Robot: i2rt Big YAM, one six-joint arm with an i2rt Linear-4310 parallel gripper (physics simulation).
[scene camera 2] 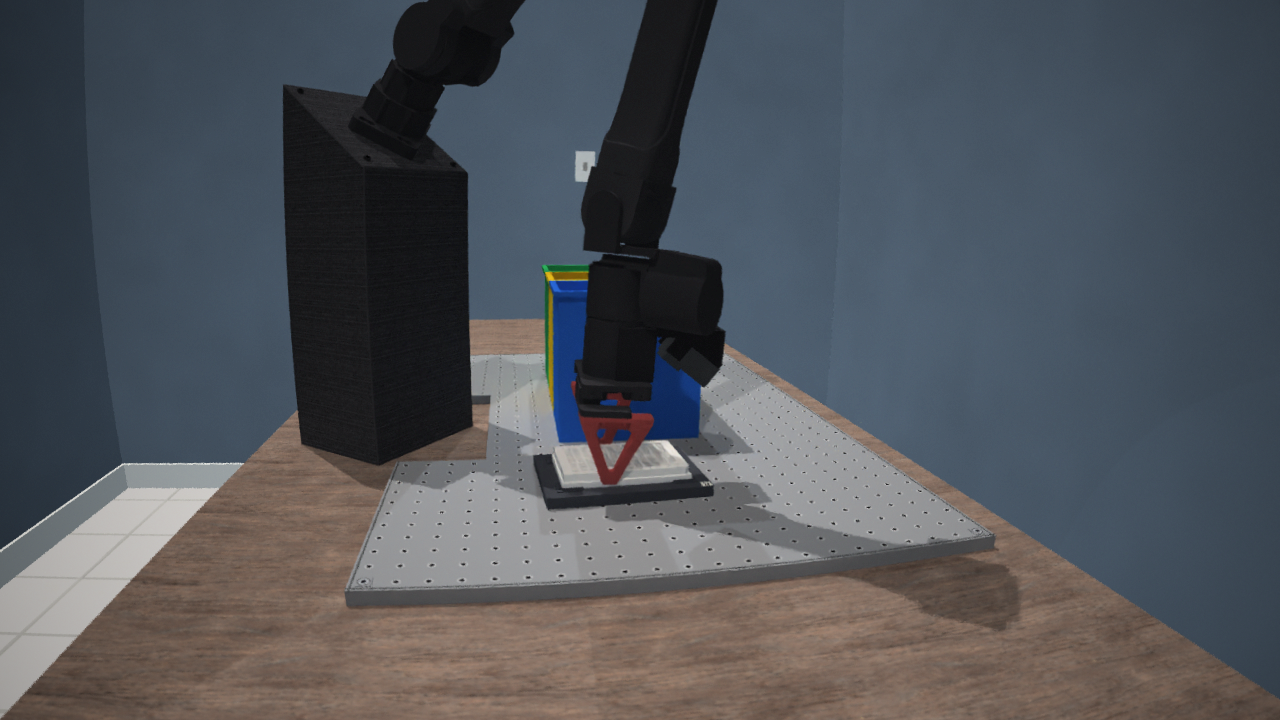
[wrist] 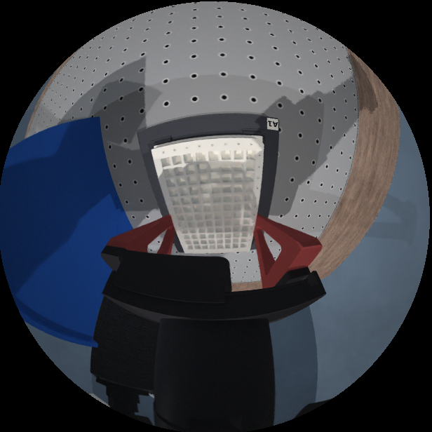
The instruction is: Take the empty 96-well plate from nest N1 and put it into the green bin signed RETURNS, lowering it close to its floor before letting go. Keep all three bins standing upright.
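Frame: origin at the arm's base, x ahead, y down, z left, level; millimetres.
Where they show: gripper, fingertip midpoint: [scene camera 2: 604, 467]; arm's base, link origin: [scene camera 2: 389, 130].
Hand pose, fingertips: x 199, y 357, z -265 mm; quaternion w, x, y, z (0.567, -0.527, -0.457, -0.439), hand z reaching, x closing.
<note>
Things, the pixels of their top centre, and the offset from my fingertips. "spot": a spot on its surface instead. Level surfaces: height alone.
- white 96-well plate, surface spot: [scene camera 2: 662, 458] spot: dx +57, dy -10, dz -17 mm
- black nest, top centre: [scene camera 2: 618, 467] dx +15, dy +0, dz -2 mm
- green bin, surface spot: [scene camera 2: 565, 267] spot: dx +90, dy -161, dz +500 mm
- blue bin, surface spot: [scene camera 2: 677, 411] spot: dx +126, dy -19, dz +104 mm
- yellow bin, surface spot: [scene camera 2: 568, 275] spot: dx +61, dy -160, dz +371 mm
- perforated board, surface height: dy +15 mm
The white 96-well plate [scene camera 2: 662, 458] [wrist: 215, 192] lies flat in the black nest [scene camera 2: 626, 494] [wrist: 210, 123], which has an A1 tag at one corner. No N1 label can be read. My gripper [scene camera 2: 611, 459] [wrist: 213, 217] points down, with its red fingertips against the two opposite long sides of the plate; it is shut on the plate. The far finger is mostly hidden in the scene view. The green bin [scene camera 2: 565, 267] stands upright at the back of the row, mostly hidden behind the yellow and blue bins; its sign does not show.
The blue bin [scene camera 2: 677, 411] [wrist: 55, 200] stands upright close behind the nest in the scene view and at the left in the wrist view. The yellow bin [scene camera 2: 568, 275] stands between blue and green. The black arm pedestal [scene camera 2: 416, 304] stands left of the perforated board [scene camera 2: 501, 555] [wrist: 240, 45].
</note>
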